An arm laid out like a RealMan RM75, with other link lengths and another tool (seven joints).
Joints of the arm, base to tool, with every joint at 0 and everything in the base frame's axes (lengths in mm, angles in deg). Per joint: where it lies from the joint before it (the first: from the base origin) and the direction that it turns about. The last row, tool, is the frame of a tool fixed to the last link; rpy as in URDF.
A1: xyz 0 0 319.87 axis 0 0 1
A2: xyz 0 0 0 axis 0 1 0
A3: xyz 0 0 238.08 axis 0 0 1
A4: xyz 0 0 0 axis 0 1 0
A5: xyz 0 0 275.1 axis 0 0 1
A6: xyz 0 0 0 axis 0 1 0
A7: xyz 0 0 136.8 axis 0 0 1
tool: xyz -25 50 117 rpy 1 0 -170.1
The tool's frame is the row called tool.
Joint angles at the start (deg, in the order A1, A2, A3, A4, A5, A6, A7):
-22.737, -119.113, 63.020, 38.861, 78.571, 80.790, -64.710
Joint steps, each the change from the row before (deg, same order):
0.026, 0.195, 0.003, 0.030, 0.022, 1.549, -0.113
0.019, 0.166, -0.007, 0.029, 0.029, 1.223, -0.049
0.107, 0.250, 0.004, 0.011, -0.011, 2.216, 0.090
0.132, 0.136, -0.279, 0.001, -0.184, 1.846, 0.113
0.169, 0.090, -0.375, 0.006, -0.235, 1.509, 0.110
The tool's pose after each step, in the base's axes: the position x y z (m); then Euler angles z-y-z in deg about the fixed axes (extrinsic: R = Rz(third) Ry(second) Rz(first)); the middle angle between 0 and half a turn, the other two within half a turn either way. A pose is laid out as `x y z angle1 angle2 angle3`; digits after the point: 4 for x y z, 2 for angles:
-0.1869 0.3783 -0.0281 31.29 131.42 35.65
-0.1850 0.3741 -0.0264 30.39 131.44 34.16
-0.1820 0.3660 -0.0236 28.84 131.36 31.51
-0.1795 0.3602 -0.0198 27.72 130.85 29.59
-0.1776 0.3559 -0.0160 26.97 130.21 28.25

